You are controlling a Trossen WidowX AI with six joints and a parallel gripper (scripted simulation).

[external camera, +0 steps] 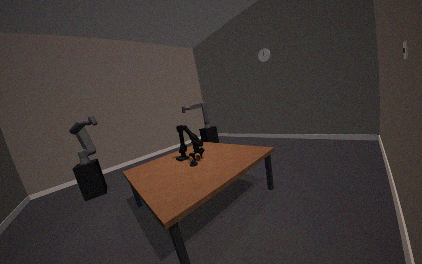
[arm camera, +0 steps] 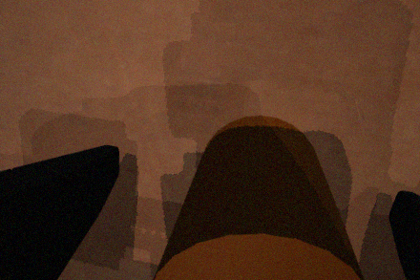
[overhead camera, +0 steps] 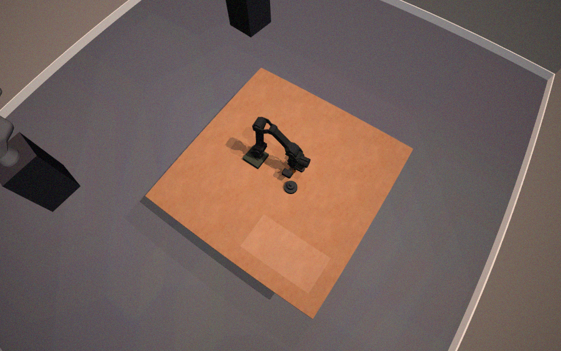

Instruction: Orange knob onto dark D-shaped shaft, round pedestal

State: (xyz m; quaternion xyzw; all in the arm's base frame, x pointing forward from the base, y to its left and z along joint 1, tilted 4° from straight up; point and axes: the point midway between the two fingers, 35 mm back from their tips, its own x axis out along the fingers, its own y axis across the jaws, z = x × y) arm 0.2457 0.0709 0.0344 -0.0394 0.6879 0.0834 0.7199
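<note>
My gripper tip is 100 mm to the left of the pedestal, 70 mm short of it and 20 mm below it. The rest, counted from my gripper tip: orange knob: 20 mm above.
</note>
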